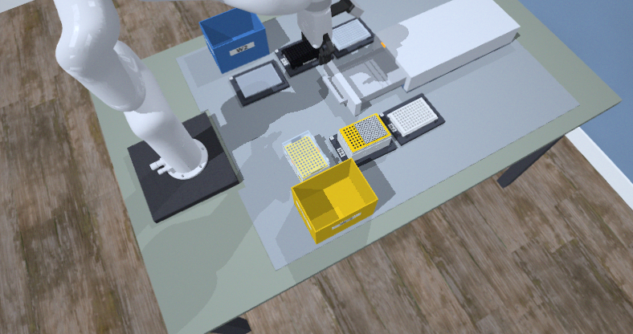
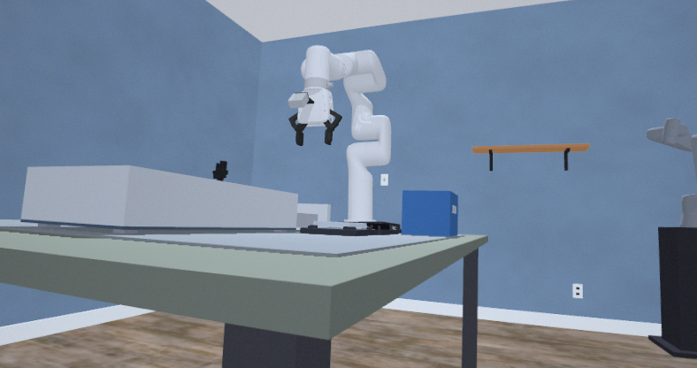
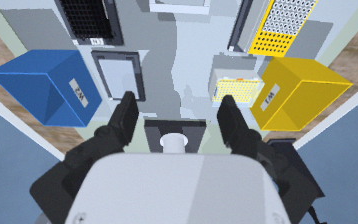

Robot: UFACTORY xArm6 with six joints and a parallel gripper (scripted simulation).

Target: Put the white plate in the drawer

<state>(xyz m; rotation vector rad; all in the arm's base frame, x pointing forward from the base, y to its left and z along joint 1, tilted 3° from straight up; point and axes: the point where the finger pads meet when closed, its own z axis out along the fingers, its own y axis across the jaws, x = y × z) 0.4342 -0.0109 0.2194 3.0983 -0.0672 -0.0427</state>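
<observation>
Now: the white plate 240 mm below my hand, 220 mm ahead of it and 200 mm to the right of it. Round my hand: black plate 240 mm below, 190 mm to the left, 60 mm ahead; drawer 230 mm below, 200 mm ahead, 10 mm to the right; yellow tip rack 200 mm to the right, 200 mm below, 40 mm ahead.
</observation>
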